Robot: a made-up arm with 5 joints. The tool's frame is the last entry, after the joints. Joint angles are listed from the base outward.
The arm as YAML. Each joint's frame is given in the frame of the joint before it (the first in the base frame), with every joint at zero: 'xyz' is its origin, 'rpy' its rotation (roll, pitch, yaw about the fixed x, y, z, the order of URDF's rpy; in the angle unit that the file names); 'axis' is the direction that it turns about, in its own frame. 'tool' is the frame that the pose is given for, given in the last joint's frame.
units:
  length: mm
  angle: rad
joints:
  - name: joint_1
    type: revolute
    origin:
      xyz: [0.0, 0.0, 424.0]
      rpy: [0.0, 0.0, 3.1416]
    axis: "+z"
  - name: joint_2
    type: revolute
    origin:
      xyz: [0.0, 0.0, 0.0]
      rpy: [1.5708, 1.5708, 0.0]
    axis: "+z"
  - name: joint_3
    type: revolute
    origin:
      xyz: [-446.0, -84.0, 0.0]
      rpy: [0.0, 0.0, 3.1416]
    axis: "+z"
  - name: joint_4
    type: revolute
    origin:
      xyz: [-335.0, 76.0, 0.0]
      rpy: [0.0, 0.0, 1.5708]
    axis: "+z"
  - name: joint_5
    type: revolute
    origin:
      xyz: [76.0, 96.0, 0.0]
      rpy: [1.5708, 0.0, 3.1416]
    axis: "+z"
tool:
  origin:
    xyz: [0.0, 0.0, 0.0]
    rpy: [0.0, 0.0, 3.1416]
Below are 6 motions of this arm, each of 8 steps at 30 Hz.
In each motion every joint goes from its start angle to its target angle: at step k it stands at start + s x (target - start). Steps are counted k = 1, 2, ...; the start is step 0. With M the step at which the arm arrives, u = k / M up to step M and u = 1 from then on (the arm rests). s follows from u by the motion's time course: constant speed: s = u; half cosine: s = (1 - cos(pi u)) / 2; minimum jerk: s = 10 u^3 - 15 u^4 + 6 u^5.
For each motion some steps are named. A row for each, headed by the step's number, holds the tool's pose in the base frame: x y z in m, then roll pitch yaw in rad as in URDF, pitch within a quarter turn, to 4 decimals.
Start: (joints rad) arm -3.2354 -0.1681 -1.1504 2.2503 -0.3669
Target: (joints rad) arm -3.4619 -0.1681 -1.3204 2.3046 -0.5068
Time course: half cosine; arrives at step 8
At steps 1, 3, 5, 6, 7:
1: -0.3187 0.0328 0.7516 -2.6900 0.8410 -2.6671
3: -0.3198 0.0528 0.7664 -2.6792 0.7983 -2.6973
5: -0.3180 0.0813 0.7877 -2.6692 0.7383 -2.7427
6: -0.3160 0.0933 0.7967 -2.6667 0.7131 -2.7626
7: -0.3143 0.1013 0.8027 -2.6654 0.6964 -2.7761

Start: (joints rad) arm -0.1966 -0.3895 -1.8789 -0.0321 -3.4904
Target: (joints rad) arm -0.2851 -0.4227 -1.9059 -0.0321 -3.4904
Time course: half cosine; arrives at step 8
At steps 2, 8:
2: 0.1286 -0.0274 1.2641 -0.3591 0.7683 -0.7049
8: 0.0944 -0.0277 1.2723 -0.3266 0.7229 -0.7583

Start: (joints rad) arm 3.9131 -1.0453 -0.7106 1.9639 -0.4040
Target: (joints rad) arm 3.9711 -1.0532 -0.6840 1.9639 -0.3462
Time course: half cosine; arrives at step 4
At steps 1, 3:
1: -0.0184 -0.0182 0.7457 -3.0594 0.1943 -1.9580
3: -0.0167 -0.0180 0.7389 -3.0627 0.2098 -1.9576

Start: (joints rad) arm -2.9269 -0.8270 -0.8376 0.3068 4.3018
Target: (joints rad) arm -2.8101 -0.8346 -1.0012 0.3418 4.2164
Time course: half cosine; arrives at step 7
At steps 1, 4, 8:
1: -0.1596 -0.0358 0.9522 1.7956 0.4055 -1.2604
4: -0.1395 -0.0410 0.9900 1.7156 0.4586 -1.2202
8: -0.1237 -0.0426 1.0152 1.6581 0.4944 -1.1978

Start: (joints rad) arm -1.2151 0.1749 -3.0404 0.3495 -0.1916
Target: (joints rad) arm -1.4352 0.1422 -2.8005 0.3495 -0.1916
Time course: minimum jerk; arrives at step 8
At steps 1, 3, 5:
1: 0.0602 -0.1638 1.3140 0.1376 -0.6157 1.6875
3: 0.0570 -0.1873 1.3139 0.1536 -0.6678 1.6210
5: 0.0453 -0.2280 1.3105 0.1847 -0.7580 1.5017

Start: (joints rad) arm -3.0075 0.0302 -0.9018 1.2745 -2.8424
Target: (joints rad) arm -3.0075 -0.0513 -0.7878 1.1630 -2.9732
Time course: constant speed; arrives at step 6
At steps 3, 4, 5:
3: -0.4152 -0.0560 0.5917 -3.0537 -0.3531 -0.1154
4: -0.4098 -0.0553 0.5916 -3.0649 -0.3421 -0.0912
5: -0.4044 -0.0546 0.5915 -3.0754 -0.3308 -0.0672

